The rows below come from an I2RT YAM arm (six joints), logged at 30 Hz.
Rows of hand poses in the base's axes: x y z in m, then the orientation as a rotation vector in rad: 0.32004 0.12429 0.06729 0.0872 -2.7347 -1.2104; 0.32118 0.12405 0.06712 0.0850 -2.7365 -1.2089; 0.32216 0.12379 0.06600 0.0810 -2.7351 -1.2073; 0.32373 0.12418 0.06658 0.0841 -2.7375 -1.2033; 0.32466 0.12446 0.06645 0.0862 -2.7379 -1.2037; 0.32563 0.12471 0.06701 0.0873 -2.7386 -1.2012; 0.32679 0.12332 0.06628 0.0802 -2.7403 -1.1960; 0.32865 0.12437 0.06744 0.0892 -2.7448 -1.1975; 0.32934 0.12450 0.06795 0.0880 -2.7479 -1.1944; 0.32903 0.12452 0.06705 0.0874 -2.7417 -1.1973; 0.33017 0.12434 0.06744 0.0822 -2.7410 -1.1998; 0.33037 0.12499 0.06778 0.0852 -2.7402 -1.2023; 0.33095 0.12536 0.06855 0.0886 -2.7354 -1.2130; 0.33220 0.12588 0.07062 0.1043 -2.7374 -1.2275; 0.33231 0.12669 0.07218 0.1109 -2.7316 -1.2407
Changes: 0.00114 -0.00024 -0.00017 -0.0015 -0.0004 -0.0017; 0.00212 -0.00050 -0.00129 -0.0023 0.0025 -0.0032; 0.00369 -0.00011 -0.00071 -0.0052 0.0009 -0.0014; 0.00462 0.00017 -0.00084 -0.0050 -0.0002 -0.0004; 0.00559 0.00042 -0.00028 -0.0066 -0.0003 0.0005; 0.00675 -0.00097 -0.00101 -0.0106 0.0021 -0.0033; 0.00861 0.00008 0.00015 -0.0103 -0.0049 0.0001; 0.00930 0.00021 0.00066 -0.0131 -0.0061 -0.0012; 0.00899 0.00023 -0.00024 -0.0098 -0.0016 0.0002; 0.01013 0.00005 0.00015 -0.0083 -0.0004 -0.0032; 0.01033 0.00070 0.00049 -0.0064 -0.0014 -0.0016; 0.01091 0.00107 0.00126 0.0015 -0.0019 0.0000; 0.01216 0.00159 0.00333 0.0108 -0.0130 0.0056; 0.01227 0.00240 0.00489 0.0207 -0.0146 0.0089
